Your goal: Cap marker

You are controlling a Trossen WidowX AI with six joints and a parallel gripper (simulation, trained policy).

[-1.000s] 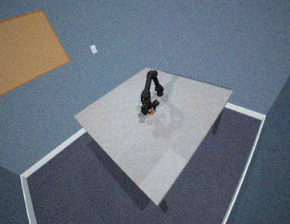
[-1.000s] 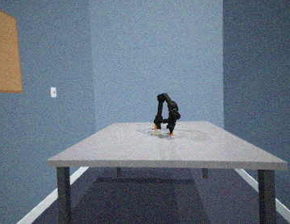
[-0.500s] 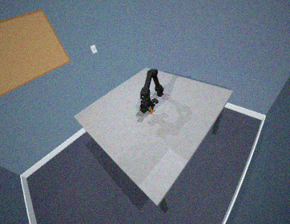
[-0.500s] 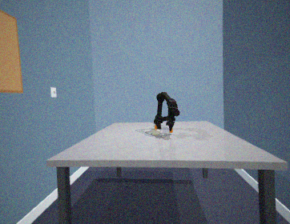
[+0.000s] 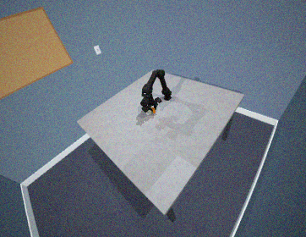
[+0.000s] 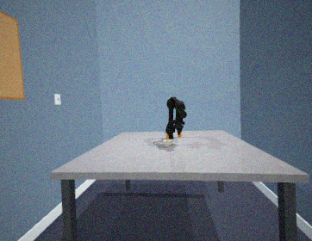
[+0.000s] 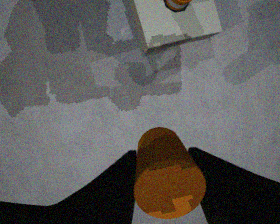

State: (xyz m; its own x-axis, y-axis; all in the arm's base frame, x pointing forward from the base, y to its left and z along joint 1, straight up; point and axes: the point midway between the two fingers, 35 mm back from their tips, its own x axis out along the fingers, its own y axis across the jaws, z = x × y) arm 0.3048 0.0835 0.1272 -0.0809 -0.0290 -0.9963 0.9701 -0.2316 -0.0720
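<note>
Now: gripper tip 100 mm to the left of the holder block, 80 mm above it and 50 mm past it. The rest, counted from my gripper tip: orange cap (10 mm above).
</note>
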